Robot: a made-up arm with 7 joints.
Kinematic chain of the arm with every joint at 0, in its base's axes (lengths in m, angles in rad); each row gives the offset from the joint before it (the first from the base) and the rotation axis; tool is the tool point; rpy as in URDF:
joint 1: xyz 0 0 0.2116 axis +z
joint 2: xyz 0 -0.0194 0.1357 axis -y
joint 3: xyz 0 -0.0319 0.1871 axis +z
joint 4: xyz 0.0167 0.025 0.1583 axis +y
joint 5: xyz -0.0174 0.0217 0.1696 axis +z
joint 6: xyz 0 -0.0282 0.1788 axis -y
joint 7: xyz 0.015 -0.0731 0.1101 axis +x
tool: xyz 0 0 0 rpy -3.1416 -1.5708 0
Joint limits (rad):
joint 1: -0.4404..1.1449
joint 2: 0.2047..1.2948
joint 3: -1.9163..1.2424
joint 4: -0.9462..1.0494
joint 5: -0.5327..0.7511
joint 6: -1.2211..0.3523
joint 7: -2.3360..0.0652
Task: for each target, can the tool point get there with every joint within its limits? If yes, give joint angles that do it. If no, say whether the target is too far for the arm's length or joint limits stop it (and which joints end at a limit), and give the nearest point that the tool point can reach.
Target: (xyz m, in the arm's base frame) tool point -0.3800 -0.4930 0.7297
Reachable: yes | joints 0.0753 0.8827 -1.4855 0.8730 0.6102 -0.3973 -1.3283
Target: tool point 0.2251 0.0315 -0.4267
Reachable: no: joint limits stop it (at a limit: joint 1, joint 2, joint 4, joint 5, joint 6) | nearest point -0.1410 -0.6261 0.1101 | short by 0.924 m
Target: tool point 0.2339 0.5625 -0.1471
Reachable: no: joint limits stop it (at a limit: joint 1, joint 2, joint 4, joint 5, joint 6) | nearest point -0.4112 0.5002 0.2629 | short by 0.767 m
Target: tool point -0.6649 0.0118 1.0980
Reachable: no: too far | nearest point -0.5428 0.0096 0.9602 | short by 0.184 m
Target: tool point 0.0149 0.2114 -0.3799
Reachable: no: joint limits stop it (at a limit: joint 1, joint 2, joint 4, joint 5, joint 6) | nearest point -0.5301 0.3401 0.1241 | short by 0.753 m
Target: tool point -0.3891 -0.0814 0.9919
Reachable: yes | joints -0.1656 0.4490 -1.2883 0.0151 -0.2714 -0.9835 -0.3457
